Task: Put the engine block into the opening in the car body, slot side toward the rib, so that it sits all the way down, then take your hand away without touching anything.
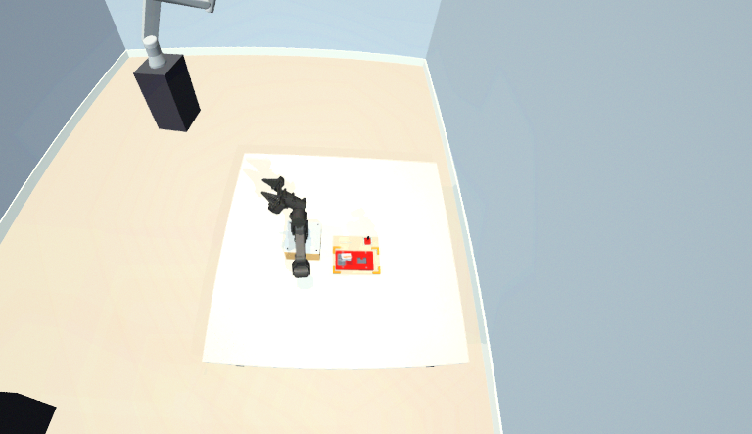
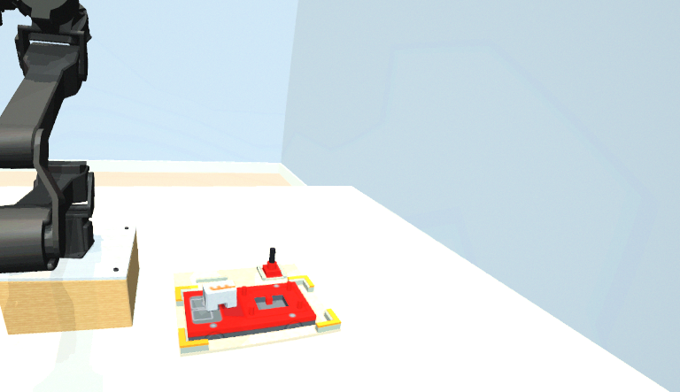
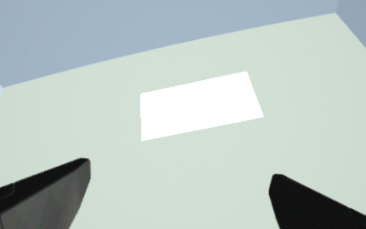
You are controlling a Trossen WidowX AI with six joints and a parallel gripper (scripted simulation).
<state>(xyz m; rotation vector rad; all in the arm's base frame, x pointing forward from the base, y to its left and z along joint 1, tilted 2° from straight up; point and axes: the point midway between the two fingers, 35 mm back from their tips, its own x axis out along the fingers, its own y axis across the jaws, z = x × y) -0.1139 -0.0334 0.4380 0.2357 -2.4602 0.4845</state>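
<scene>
Now: gripper tip 38 cm short of the engine block, 1 cm to the left of it and 52 cm above it.
</scene>
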